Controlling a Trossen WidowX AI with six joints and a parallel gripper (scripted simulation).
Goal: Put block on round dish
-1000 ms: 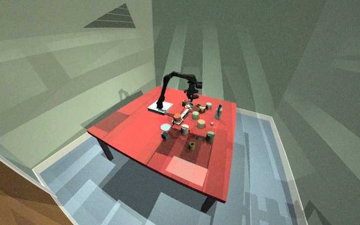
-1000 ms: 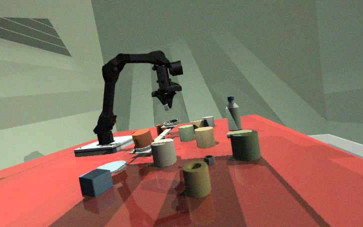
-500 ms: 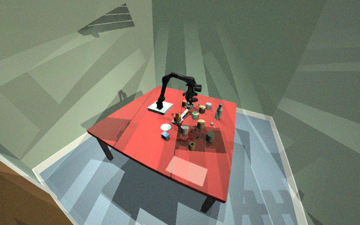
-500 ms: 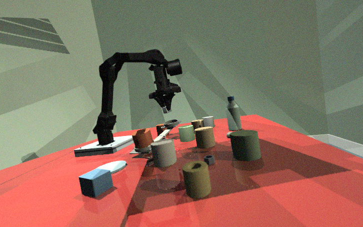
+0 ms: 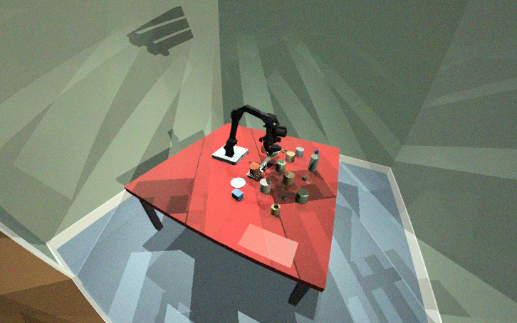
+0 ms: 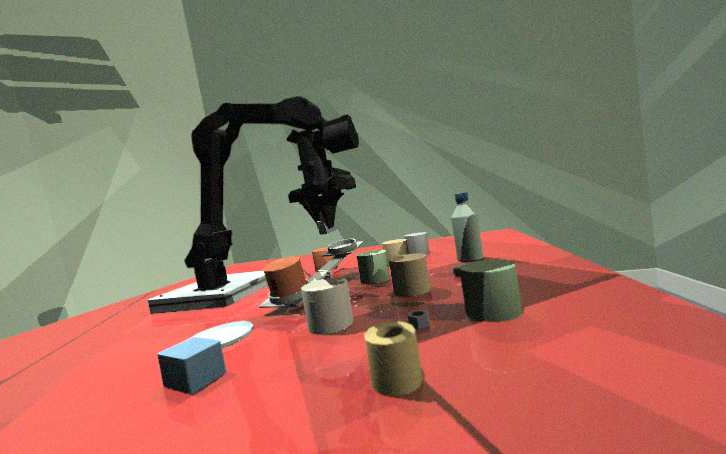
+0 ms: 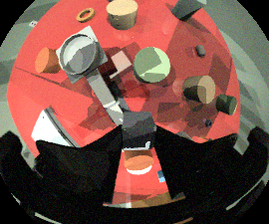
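The round white dish is 21 cm to the right of my gripper tip, 14 cm below it and 14 cm behind it. From my gripper tip the other things lie so: small grey nut (23 cm to the right, 18 cm ahead, 13 cm below); cream cup (22 cm to the right, 10 cm below, 4 cm ahead); small balance (10 cm below, 4 cm behind, 3 cm to the left).
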